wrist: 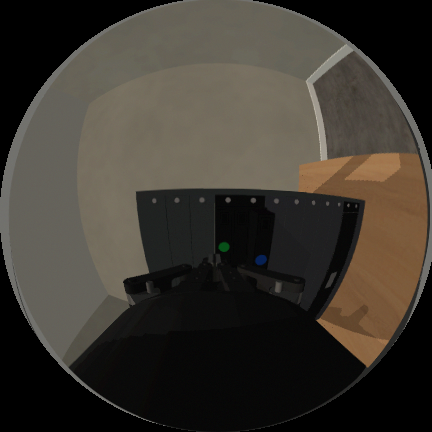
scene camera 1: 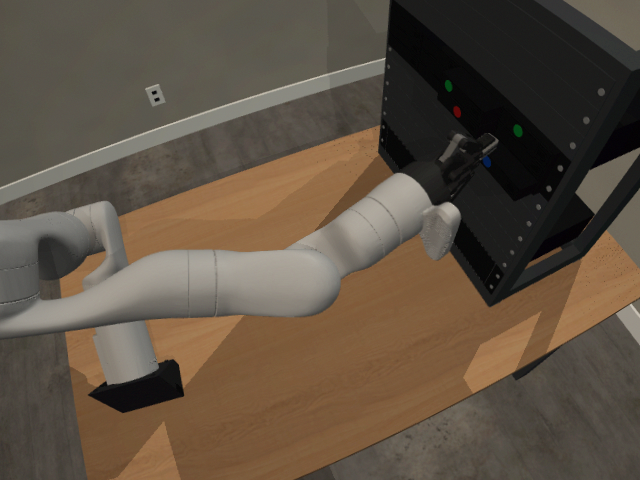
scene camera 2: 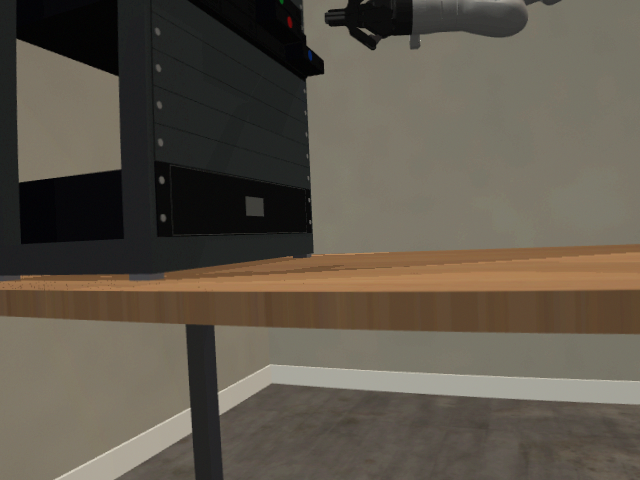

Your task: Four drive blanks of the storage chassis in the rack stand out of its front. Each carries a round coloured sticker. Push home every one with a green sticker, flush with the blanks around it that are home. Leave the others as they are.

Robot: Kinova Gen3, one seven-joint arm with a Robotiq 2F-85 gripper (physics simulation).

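Note:
The rack (scene camera 1: 553, 206) (scene camera 2: 136, 155) holds the dark storage chassis. The right green-sticker blank (scene camera 1: 517, 130) (wrist: 224, 247) looks level with the black front around it in the wrist view. The left green-sticker blank (scene camera 1: 448, 85) appears to stand out of the front. A red-sticker blank (scene camera 1: 456, 111) (scene camera 2: 289, 22) is below it. The blue-sticker blank (scene camera 1: 486, 161) (scene camera 2: 310, 55) (wrist: 261, 260) clearly stands out. My gripper (scene camera 1: 491, 140) (scene camera 2: 327, 17) (wrist: 214, 260) is shut and empty, in front of the chassis and apart from it. Dark edges make exact depths hard to tell.
The rack stands on the wooden table (scene camera 1: 330, 382) (scene camera 2: 413, 310) (wrist: 395, 225). Plain panels with screws lie above and below the chassis. A black unit with a grey square (scene camera 2: 254, 206) is at the rack's bottom. A wall (scene camera 1: 232, 51) is behind.

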